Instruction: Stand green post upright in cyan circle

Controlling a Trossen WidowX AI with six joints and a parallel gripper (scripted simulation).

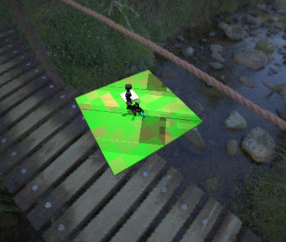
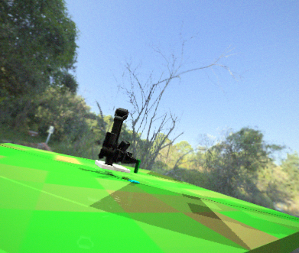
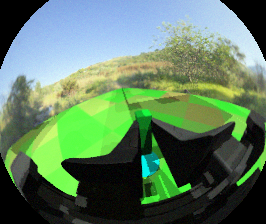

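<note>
My gripper tip is 90 mm above the cyan circle. Also, from my gripper tip: green post (20 mm below).
</note>
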